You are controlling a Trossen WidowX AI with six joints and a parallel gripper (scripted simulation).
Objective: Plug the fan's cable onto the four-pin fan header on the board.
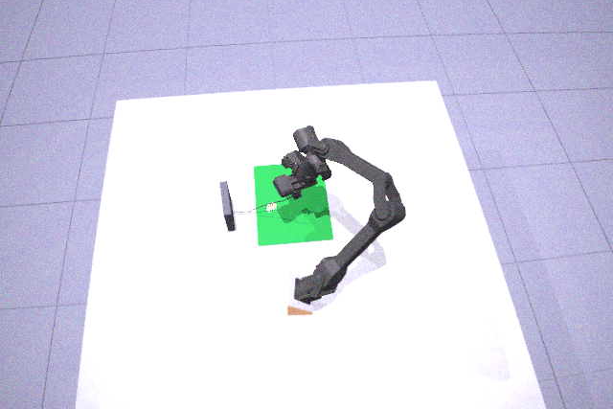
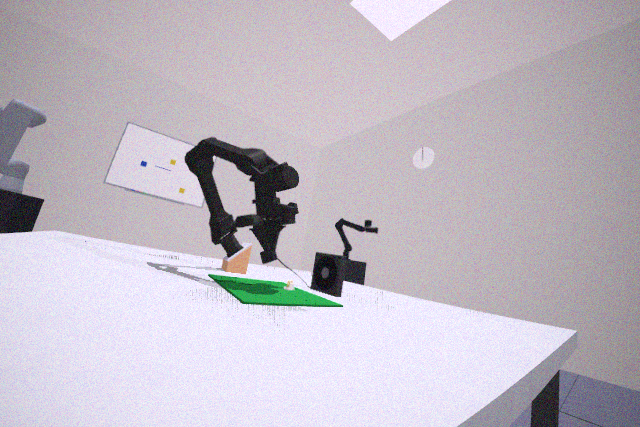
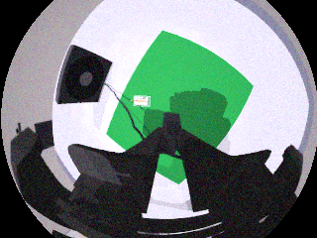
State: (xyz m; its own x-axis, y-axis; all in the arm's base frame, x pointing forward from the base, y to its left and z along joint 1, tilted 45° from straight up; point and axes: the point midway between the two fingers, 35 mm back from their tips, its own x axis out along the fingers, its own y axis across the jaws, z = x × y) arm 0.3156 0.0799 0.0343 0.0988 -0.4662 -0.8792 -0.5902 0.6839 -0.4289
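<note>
The green board lies 11 cm below my gripper tip, 1 cm to the left of it and 1 cm ahead of it. Also, from my gripper tip: black fan (21 cm to the left, 5 cm behind, 3 cm below); four-pin header (9 cm below, 8 cm to the left, 2 cm behind); dark plug (1 cm below, 1 cm behind).
</note>
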